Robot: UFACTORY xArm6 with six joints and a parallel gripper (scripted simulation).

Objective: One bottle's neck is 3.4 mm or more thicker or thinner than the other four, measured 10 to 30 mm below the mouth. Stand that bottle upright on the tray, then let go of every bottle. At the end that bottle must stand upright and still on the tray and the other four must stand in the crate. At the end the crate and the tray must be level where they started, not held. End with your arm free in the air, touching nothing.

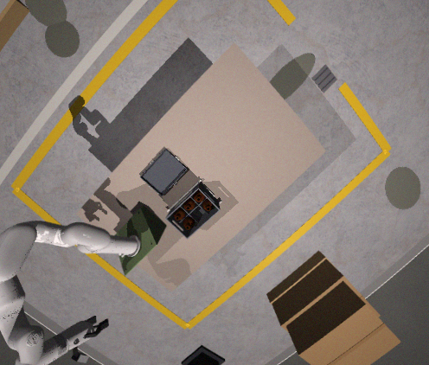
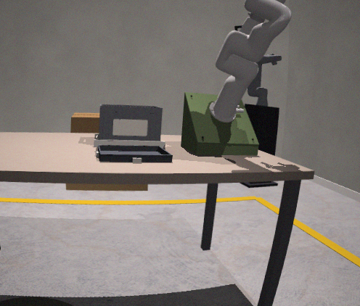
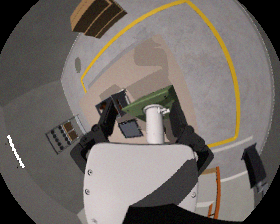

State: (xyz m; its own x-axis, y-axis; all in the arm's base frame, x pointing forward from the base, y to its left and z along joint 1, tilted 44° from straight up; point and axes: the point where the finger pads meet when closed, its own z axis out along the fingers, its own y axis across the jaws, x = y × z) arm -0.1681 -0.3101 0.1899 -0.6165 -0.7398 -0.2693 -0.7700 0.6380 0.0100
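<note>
The dark crate lies 55 cm ahead of my hand, 5 cm to the right of it and 45 cm below it. Round my hand: glass bottle 46 cm ahead, 8 cm to the right, 45 cm below; then flat dark tray 59 cm ahead, 25 cm to the left, 52 cm below.
</note>
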